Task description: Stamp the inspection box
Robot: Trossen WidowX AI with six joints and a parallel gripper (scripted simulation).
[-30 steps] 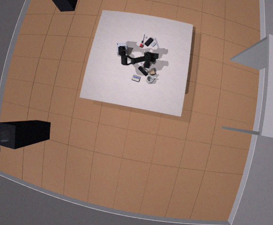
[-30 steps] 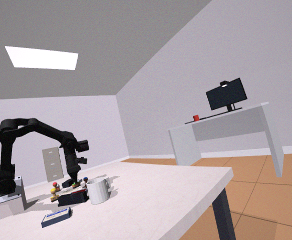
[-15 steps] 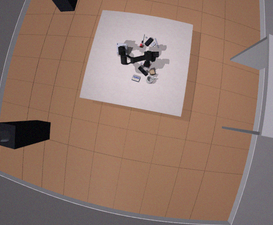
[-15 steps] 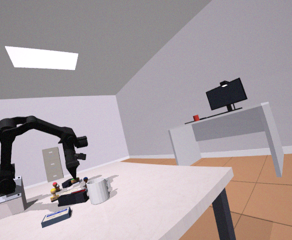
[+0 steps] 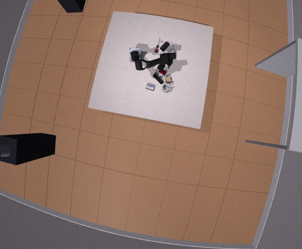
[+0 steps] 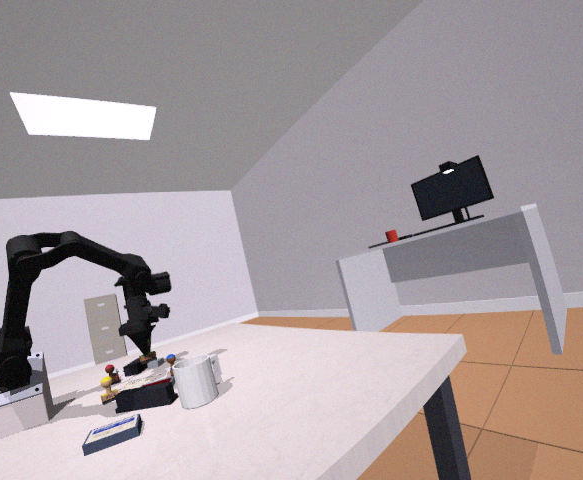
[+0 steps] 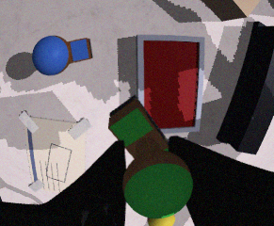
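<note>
My gripper tip is now 110 mm to the right of the pale card, 100 mm above it and 30 mm past it. Round my gripper tip: red ink pad (90 mm below, 40 mm to the right); blue-knobbed stamp (70 mm below, 70 mm ahead, 30 mm to the left); green-knobbed stamp (right at my gripper tip).
</note>
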